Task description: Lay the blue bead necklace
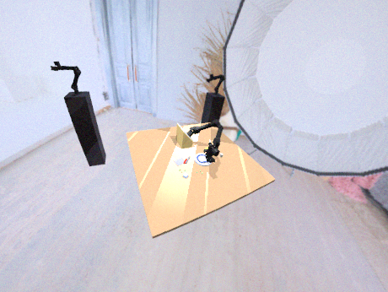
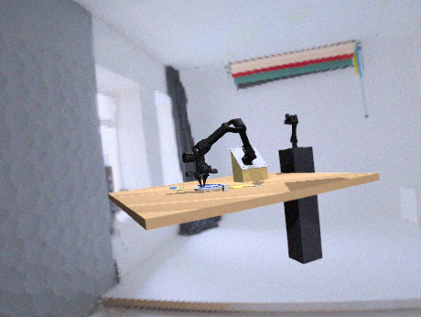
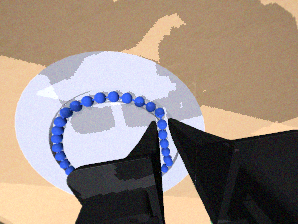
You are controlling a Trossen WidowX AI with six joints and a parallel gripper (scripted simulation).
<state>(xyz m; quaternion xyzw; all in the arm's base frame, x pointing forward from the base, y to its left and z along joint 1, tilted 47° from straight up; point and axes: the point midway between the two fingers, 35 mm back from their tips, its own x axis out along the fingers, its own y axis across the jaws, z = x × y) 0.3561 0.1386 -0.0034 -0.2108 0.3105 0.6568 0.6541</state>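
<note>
Right now my gripper tip is 60 mm past the round bead board, 20 mm to the left of it and 10 mm above it. The rest, counted from my gripper tip: yellow flat piece: 180 mm behind, 140 mm to the left, 10 mm below; red-and-grey object: 200 mm to the right, 80 mm behind, 10 mm below; white cylinder: 210 mm to the left, 50 mm behind.
</note>
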